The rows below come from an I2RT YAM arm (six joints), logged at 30 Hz.
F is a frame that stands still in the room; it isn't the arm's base.
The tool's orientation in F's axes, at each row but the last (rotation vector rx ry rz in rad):
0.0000 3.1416 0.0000
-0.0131 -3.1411 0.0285
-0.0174 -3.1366 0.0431
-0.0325 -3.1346 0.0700
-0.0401 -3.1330 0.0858
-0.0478 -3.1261 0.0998
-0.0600 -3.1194 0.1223
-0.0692 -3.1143 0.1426
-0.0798 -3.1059 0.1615
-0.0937 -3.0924 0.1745
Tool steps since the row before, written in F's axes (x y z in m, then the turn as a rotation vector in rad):
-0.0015 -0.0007 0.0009 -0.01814 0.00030 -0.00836
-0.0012 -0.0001 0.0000 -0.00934 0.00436 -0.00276
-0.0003 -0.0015 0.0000 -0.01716 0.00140 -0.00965
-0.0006 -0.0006 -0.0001 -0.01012 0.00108 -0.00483
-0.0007 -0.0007 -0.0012 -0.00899 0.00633 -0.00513
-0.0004 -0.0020 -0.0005 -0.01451 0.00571 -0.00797
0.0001 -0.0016 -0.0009 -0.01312 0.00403 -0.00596
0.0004 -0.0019 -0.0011 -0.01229 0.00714 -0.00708
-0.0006 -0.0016 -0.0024 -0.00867 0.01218 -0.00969
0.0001 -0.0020 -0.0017 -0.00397 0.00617 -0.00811
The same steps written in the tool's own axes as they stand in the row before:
0.0015 -0.0007 -0.0009 0.01814 0.00030 0.00836
0.0012 -0.0001 0.0000 0.00938 0.00433 0.00268
0.0003 -0.0015 0.0000 0.01713 0.00148 0.00969
0.0006 -0.0006 0.0001 0.01011 0.00109 0.00484
0.0007 -0.0007 0.0012 0.00912 0.00637 0.00485
0.0003 -0.0020 0.0006 0.01458 0.00577 0.00780
-0.0002 -0.0015 0.0010 0.01316 0.00399 0.00590
-0.0005 -0.0018 0.0013 0.01245 0.00722 0.00671
0.0004 -0.0014 0.0026 0.00903 0.01268 0.00867
-0.0003 -0.0018 0.0019 0.00403 0.00681 0.00755

